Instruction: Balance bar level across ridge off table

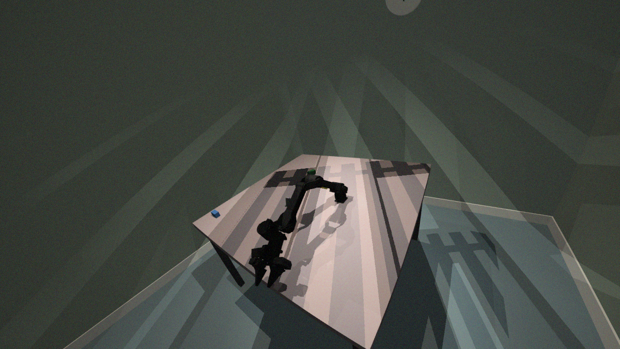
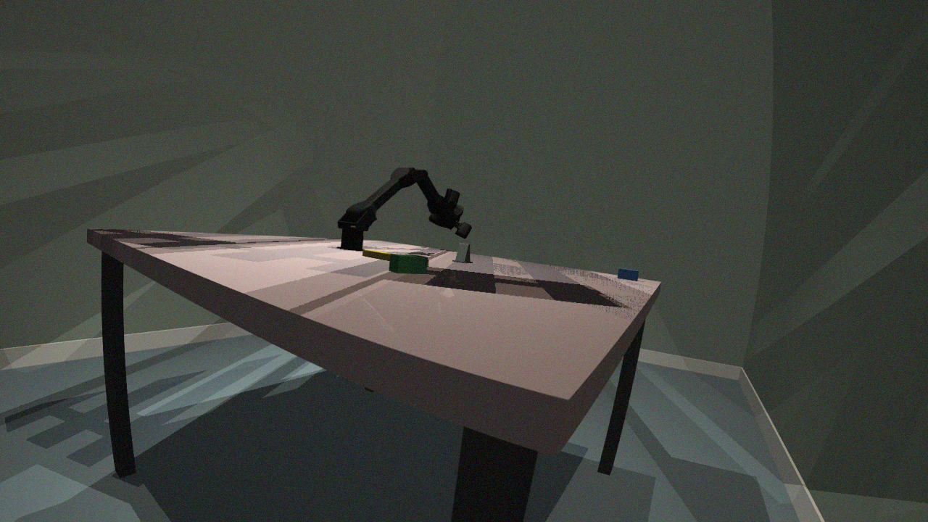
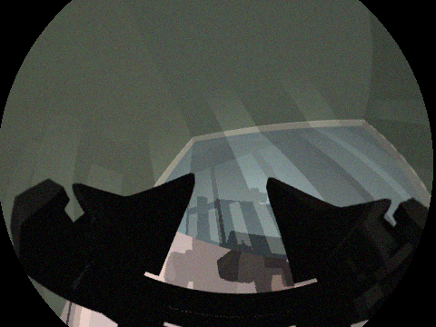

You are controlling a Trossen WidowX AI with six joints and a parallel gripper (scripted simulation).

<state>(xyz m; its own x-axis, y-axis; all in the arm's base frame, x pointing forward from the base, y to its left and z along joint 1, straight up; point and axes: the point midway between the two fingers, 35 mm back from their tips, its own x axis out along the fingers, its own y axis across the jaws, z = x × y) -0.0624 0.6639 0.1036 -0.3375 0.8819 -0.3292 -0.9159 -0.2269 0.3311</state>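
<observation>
My gripper tip is 330 mm short of the bar, 790 mm to the left of it and 80 mm above it. Also, from my gripper tip: blue block 810 mm ahead, 190 mm to the right, 80 mm below; green block 490 mm ahead, 940 mm to the right, 80 mm below.
</observation>
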